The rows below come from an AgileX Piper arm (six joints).
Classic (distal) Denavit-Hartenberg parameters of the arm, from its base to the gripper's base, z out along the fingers. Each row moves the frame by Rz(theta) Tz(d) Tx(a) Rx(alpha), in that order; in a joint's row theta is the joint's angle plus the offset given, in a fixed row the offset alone. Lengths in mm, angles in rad.
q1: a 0, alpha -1.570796, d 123, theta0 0
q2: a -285, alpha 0, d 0, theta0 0.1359
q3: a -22, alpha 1.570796, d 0, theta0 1.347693
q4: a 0, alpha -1.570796, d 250.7, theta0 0
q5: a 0, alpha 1.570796, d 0, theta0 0
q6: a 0, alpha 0, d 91, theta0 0
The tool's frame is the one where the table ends.
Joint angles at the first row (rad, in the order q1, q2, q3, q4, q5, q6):
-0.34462 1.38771 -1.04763 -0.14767 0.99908 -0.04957
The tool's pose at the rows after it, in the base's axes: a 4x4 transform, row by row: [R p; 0 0 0 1], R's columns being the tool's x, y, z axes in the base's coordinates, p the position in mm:
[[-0.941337 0.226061 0.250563 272.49], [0.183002 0.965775 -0.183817 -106.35], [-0.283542 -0.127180 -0.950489 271.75], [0 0 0 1]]
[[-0.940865 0.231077 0.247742 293.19], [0.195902 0.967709 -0.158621 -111.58], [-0.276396 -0.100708 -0.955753 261.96], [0 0 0 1]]
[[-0.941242 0.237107 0.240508 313.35], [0.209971 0.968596 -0.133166 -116.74], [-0.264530 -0.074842 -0.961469 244.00], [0 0 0 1]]
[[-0.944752 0.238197 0.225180 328.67], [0.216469 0.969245 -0.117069 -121.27], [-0.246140 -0.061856 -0.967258 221.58], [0 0 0 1]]
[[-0.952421 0.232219 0.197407 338.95], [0.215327 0.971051 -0.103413 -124.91], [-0.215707 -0.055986 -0.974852 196.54], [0 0 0 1]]
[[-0.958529 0.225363 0.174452 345.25], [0.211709 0.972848 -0.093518 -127.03], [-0.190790 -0.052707 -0.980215 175.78], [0 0 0 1]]
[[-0.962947 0.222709 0.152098 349.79], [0.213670 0.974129 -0.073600 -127.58], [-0.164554 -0.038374 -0.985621 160.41], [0 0 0 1]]
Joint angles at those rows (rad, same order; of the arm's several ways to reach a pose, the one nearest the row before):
-0.34461 1.49975 -1.12843 -0.10620 0.98553 -0.08805
-0.34462 1.58345 -1.18461 -0.07966 0.96915 -0.08901
-0.34463 1.67395 -1.22395 -0.05487 0.93365 -0.08812
-0.34461 1.75663 -1.24253 -0.04391 0.89000 -0.08810
-0.34540 1.83269 -1.24718 -0.04056 0.85020 -0.09343
-0.34541 1.89131 -1.24715 -0.03969 0.81706 -0.09855
-0.34540 1.93749 -1.25368 -0.02463 0.80548 -0.10826

